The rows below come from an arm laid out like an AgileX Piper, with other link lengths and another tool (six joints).
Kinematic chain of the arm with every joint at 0, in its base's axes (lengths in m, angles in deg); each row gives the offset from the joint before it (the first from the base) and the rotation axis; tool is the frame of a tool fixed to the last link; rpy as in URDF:
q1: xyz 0 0 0.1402 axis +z
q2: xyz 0 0 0 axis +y
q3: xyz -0.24 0 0.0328 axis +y
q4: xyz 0.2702 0 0.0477 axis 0.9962 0 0.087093
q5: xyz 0 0 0 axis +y
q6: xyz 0.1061 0 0.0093 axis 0.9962 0 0.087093
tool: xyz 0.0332 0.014 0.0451 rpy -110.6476 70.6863 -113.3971
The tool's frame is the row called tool.
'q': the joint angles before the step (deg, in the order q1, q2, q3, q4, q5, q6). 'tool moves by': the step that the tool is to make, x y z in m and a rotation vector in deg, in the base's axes. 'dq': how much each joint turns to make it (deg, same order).
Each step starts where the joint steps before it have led.
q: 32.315 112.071 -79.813 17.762 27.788 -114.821
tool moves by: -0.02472 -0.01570 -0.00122 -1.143 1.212 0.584
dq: 0.000 -5.559 7.792 0.457 -0.457 -1.144
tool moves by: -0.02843 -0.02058 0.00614 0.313 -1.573 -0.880
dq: 0.000 -8.938 10.715 0.001 -3.439 -0.059
